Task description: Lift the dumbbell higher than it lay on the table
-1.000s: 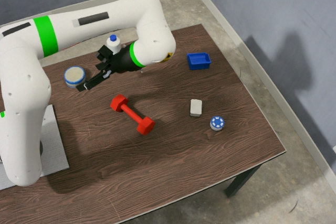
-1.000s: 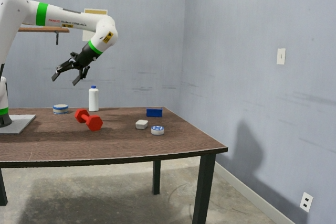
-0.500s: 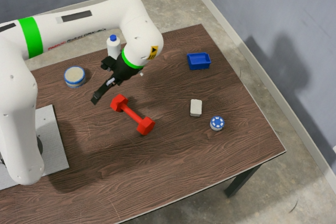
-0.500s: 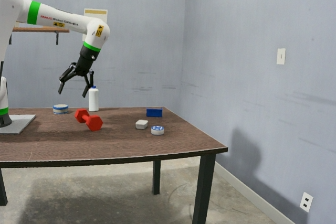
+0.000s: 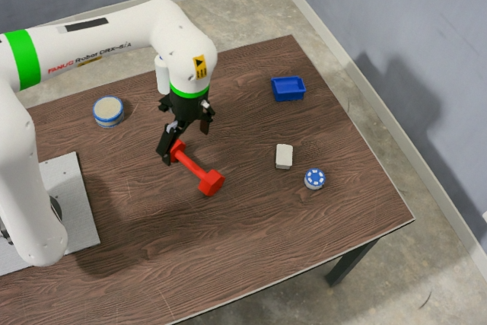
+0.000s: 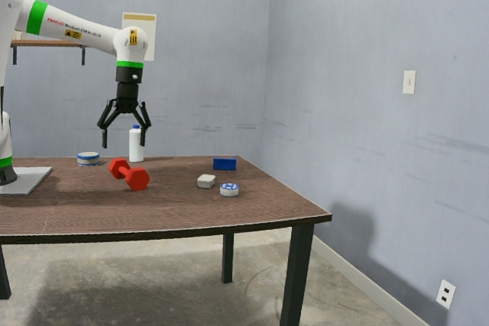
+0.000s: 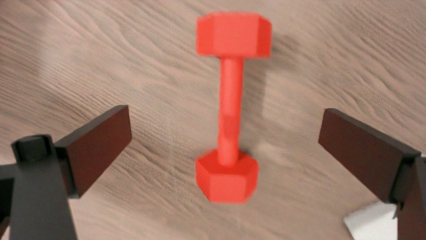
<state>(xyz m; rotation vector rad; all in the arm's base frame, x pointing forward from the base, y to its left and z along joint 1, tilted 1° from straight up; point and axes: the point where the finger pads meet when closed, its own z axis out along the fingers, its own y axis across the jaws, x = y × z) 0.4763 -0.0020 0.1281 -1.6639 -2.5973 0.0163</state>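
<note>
My gripper is now 110 mm above the red dumbbell, 10 mm to the left of it and 10 mm short of it. Also, from my hand: grey block (290 mm ahead, 120 mm below, 70 mm to the right); white bottle (340 mm to the left, 60 mm below, 40 mm ahead); blue bin (430 mm ahead, 170 mm to the left, 120 mm below).
</note>
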